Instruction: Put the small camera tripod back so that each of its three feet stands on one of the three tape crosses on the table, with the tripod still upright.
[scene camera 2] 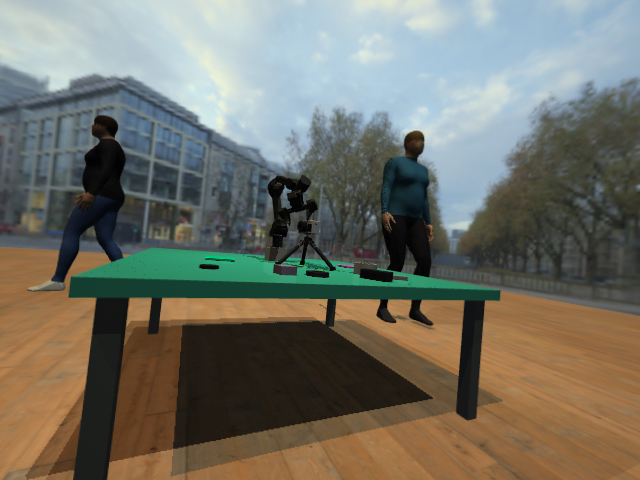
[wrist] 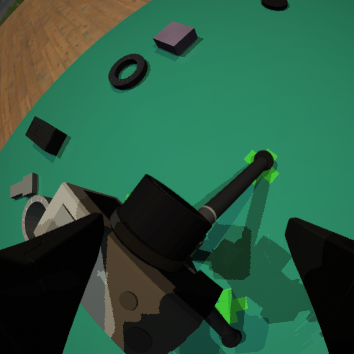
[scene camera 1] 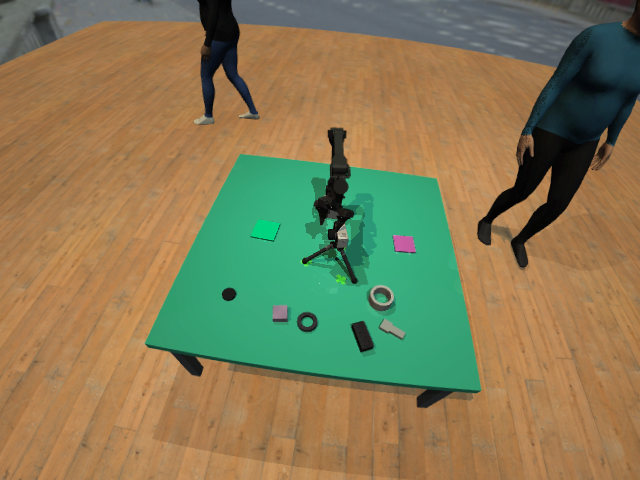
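Pixels of known places: gripper, between the fingertips: [scene camera 2: 298,222] [wrist: 199,226] [scene camera 1: 328,228]; arm's base, origin of its link: [scene camera 2: 277,247].
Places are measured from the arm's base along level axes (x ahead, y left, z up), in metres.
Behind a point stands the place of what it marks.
The tripod [scene camera 1: 347,264] @(x 0.383, y 0.113, z -0.006 m) [scene camera 2: 307,241] @(x 0.338, y 0.053, z 0.046 m) [wrist: 239,184] @(x 0.341, y -0.029, z -0.006 m) stands upright, bearing a grey camera [scene camera 1: 342,238] @(x 0.367, y 0.071, z 0.140 m) [wrist: 137,285] @(x 0.304, y 0.043, z 0.142 m) with a black lens [wrist: 162,222] @(x 0.323, y 0.019, z 0.134 m). Its left foot [scene camera 1: 305,261] @(x 0.365, y -0.077, z -0.058 m) [wrist: 263,159] @(x 0.354, y -0.077, z -0.050 m) is on a green tape cross [wrist: 270,175] @(x 0.336, y -0.076, z -0.074 m). Its front-right foot [scene camera 1: 354,281] @(x 0.430, y 0.156, z -0.060 m) is just right of a second cross [scene camera 1: 340,279] @(x 0.422, y 0.094, z -0.074 m). In the wrist view another foot [wrist: 231,337] @(x 0.192, y 0.086, z -0.047 m) stands beside, off, a cross [wrist: 231,304] @(x 0.226, y 0.067, z -0.074 m). My gripper [scene camera 1: 330,225] @(x 0.312, y 0.008, z 0.128 m) [scene camera 2: 298,213] @(x 0.312, y 0.008, z 0.128 m) [wrist: 199,226] @(x 0.312, y 0.008, z 0.128 m) is open and empty, close above the camera; its left finger overlaps the camera body in the wrist view.
On the green table [scene camera 1: 206,325] @(x 0.748, y -0.407, z -0.075 m) [scene camera 2: 289,290] @(x 0.857, y -0.174, z -0.093 m) are a grey ring [scene camera 1: 371,303] @(x 0.532, y 0.236, z -0.052 m), a black ring [scene camera 1: 299,326] @(x 0.683, y -0.041, z -0.061 m), a mauve block [scene camera 1: 280,313] @(x 0.649, y -0.126, z -0.047 m), a black box [scene camera 1: 362,336] @(x 0.690, y 0.207, z -0.041 m), a grey T-shaped piece [scene camera 1: 392,329] @(x 0.631, y 0.329, z -0.060 m), a black disc [scene camera 1: 229,293] @(x 0.593, y -0.362, z -0.065 m), a green square [scene camera 1: 266,230] @(x 0.210, y -0.305, z -0.065 m) and a magenta square [scene camera 1: 404,243] @(x 0.151, y 0.391, z -0.065 m).
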